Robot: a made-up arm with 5 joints.
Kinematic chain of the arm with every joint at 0, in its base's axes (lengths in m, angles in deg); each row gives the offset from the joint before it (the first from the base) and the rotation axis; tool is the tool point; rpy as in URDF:
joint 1: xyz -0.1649 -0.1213 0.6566 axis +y
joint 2: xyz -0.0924 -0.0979 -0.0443 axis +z
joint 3: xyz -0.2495 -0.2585 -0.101 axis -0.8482 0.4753 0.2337
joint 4: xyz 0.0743 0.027 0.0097 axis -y
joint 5: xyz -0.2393 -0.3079 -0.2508 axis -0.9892 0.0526 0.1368
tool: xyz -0.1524 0.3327 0.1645 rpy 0 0 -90
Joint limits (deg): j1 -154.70..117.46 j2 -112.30..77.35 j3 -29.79..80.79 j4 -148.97..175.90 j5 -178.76..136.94
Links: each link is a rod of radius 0.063 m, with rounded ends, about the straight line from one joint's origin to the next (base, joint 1, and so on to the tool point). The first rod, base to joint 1, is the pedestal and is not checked.
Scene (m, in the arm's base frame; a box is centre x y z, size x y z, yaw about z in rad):
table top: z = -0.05
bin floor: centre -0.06 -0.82 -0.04 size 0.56 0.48 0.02 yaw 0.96
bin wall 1: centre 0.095 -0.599 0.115 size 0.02 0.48 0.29 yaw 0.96
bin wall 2: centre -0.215 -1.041 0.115 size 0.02 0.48 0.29 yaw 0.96
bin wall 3: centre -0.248 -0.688 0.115 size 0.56 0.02 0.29 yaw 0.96
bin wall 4: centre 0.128 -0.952 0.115 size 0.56 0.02 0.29 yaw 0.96
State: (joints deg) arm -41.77 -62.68 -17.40 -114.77 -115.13
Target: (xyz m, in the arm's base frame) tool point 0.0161 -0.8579 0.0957
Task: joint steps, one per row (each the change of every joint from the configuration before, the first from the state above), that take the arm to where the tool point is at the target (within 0.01 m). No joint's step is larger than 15 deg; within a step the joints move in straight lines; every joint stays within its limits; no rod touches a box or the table.
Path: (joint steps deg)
1: 13.83 11.42 1.16 -2.77 3.70
2: 13.82 11.42 1.16 -2.77 3.70
3: 13.83 11.42 1.15 -2.77 3.70
4: 13.83 11.42 1.16 -2.78 3.70
5: 13.83 11.42 1.16 -2.77 3.69
6: 13.82 11.42 1.16 -2.77 3.70
7: 13.83 11.42 1.15 -2.77 3.70
8: 2.76 8.60 -6.83 -4.93 -10.46
9: 2.75 8.59 -6.83 -4.94 -10.45
10: 2.76 8.60 -6.83 -4.93 -10.46

